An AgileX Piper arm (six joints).
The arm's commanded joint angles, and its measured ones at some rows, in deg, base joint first. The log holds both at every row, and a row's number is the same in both.
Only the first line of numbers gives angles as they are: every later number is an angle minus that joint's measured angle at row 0.
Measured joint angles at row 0: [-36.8, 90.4, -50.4, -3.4, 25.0, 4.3]
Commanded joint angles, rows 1 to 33: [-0.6, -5.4, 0.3, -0.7, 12.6, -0.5]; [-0.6, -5.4, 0.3, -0.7, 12.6, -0.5]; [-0.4, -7.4, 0.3, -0.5, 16.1, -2.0]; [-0.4, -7.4, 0.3, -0.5, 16.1, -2.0]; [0.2, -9.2, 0.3, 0.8, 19.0, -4.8]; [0.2, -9.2, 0.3, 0.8, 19.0, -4.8]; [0.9, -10.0, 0.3, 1.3, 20.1, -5.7]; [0.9, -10.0, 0.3, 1.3, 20.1, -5.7]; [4.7, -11.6, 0.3, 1.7, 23.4, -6.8]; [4.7, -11.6, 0.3, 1.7, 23.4, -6.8]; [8.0, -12.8, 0.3, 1.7, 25.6, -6.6]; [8.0, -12.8, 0.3, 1.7, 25.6, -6.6]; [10.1, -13.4, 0.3, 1.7, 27.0, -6.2]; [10.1, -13.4, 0.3, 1.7, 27.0, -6.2]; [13.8, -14.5, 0.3, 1.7, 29.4, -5.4]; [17.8, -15.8, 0.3, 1.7, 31.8, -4.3]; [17.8, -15.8, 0.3, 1.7, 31.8, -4.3]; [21.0, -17.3, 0.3, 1.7, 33.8, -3.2]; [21.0, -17.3, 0.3, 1.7, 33.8, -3.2]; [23.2, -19.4, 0.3, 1.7, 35.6, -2.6]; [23.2, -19.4, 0.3, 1.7, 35.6, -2.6]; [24.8, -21.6, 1.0, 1.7, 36.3, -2.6]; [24.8, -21.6, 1.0, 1.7, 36.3, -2.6]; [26.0, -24.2, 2.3, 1.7, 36.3, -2.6]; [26.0, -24.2, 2.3, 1.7, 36.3, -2.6]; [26.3, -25.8, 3.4, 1.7, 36.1, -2.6]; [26.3, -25.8, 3.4, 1.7, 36.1, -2.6]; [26.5, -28.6, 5.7, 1.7, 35.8, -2.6]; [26.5, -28.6, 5.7, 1.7, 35.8, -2.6]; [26.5, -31.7, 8.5, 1.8, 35.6, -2.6]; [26.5, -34.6, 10.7, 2.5, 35.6, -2.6]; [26.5, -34.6, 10.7, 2.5, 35.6, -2.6]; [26.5, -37.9, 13.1, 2.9, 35.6, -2.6]
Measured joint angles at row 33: [26.3, -33.8, 10.2, 2.3, 35.6, -2.8]
